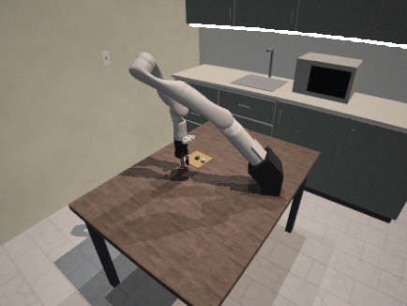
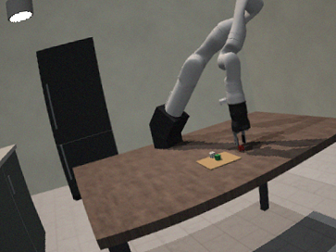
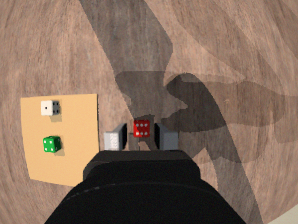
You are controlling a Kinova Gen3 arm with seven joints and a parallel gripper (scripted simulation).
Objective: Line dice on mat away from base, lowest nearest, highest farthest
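Now: the red die 40 mm below my hand. The rest, counted from my hand: green die: 130 mm to the right, 30 mm below; then white die: 120 mm to the right, 50 mm behind, 30 mm below; then tan mat: 130 mm to the right, 40 mm below.
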